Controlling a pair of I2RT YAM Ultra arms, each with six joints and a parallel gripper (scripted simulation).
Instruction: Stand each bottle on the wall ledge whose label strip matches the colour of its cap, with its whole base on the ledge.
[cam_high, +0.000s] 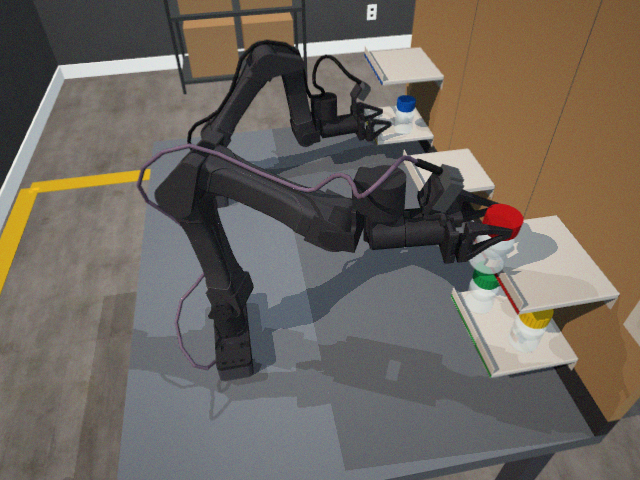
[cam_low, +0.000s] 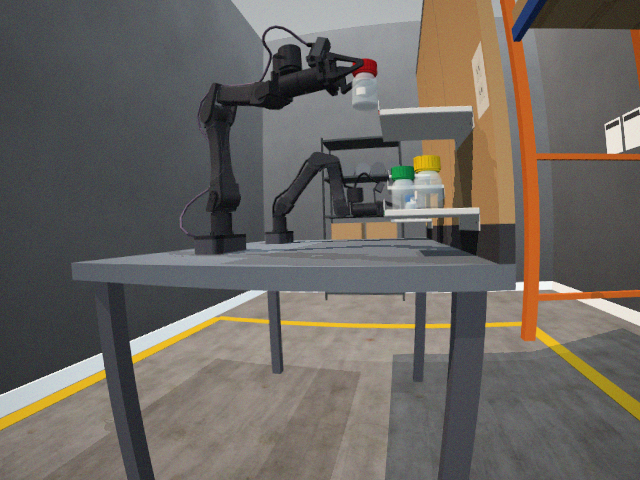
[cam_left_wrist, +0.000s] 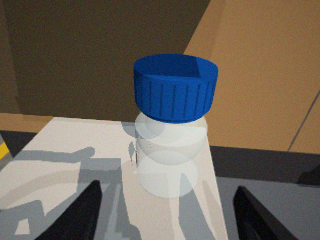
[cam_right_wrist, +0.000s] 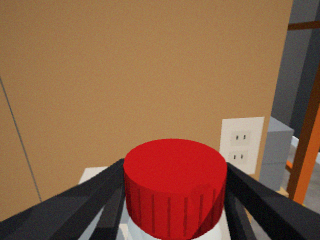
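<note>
Now: the blue-capped bottle 60 mm ahead of my left hand. Also, from my left hand: green-capped bottle (20 mm behind, 680 mm to the right); brown wall (150 mm ahead, 360 mm to the right, 310 mm above); yellow-capped bottle (30 mm ahead, 790 mm to the right).
</note>
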